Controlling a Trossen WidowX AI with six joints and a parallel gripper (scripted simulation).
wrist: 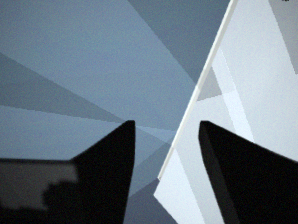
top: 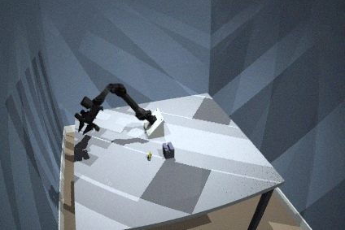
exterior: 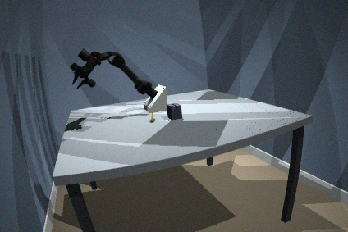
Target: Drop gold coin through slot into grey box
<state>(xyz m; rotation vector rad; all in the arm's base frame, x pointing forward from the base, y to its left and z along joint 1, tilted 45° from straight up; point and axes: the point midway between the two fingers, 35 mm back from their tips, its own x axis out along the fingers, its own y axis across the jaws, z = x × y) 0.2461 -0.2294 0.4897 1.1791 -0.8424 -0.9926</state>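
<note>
My gripper tip is now 43 cm to the right of the gold coin, 23 cm above it and 4 cm short of it.
</note>
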